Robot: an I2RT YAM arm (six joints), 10 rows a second.
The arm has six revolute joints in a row. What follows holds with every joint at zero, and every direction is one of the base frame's. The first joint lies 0.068 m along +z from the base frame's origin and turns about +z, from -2.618 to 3.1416 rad. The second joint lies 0.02 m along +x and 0.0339 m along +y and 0.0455 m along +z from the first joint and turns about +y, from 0 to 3.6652 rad. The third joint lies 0.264 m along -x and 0.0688 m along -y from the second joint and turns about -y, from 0 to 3.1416 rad. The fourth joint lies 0.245 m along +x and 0.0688 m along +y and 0.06 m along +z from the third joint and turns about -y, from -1.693 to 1.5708 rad. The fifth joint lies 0.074 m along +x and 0.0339 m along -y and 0.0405 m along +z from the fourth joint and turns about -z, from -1.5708 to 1.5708 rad. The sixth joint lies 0.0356 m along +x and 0.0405 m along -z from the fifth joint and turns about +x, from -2.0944 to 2.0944 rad. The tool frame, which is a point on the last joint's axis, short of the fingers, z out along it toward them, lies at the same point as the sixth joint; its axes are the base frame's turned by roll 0, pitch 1.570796 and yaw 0 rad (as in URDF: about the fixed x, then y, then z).
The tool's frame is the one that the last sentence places.
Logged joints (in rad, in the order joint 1, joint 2, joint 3, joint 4, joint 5, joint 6), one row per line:
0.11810 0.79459 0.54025 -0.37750 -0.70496 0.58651
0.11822 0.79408 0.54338 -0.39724 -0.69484 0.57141
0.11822 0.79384 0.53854 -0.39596 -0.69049 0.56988
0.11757 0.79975 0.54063 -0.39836 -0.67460 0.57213
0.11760 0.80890 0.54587 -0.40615 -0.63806 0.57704
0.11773 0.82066 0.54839 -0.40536 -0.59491 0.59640
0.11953 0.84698 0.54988 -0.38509 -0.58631 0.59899
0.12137 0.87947 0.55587 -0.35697 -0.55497 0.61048
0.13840 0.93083 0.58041 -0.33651 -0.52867 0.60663
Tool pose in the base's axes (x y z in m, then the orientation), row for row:
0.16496 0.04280 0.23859 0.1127 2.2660 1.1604
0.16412 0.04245 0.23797 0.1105 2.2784 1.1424
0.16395 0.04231 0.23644 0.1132 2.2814 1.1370
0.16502 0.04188 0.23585 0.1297 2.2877 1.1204
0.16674 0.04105 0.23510 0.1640 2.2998 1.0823
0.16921 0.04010 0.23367 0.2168 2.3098 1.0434
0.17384 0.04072 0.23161 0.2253 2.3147 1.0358
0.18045 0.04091 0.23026 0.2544 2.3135 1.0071
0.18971 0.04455 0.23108 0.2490 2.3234 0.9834
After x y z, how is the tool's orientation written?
As a rotation vector, in radians.
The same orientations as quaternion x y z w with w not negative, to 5 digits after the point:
0.04229 0.85037 0.43547 0.29230
0.04144 0.85445 0.42842 0.29095
0.04245 0.85549 0.42636 0.29076
0.04865 0.85805 0.42023 0.29120
0.06156 0.86333 0.40629 0.29292
0.08145 0.86775 0.39199 0.29447
0.08460 0.86916 0.38894 0.29347
0.09575 0.87076 0.37906 0.29819
0.09374 0.87465 0.37020 0.29857

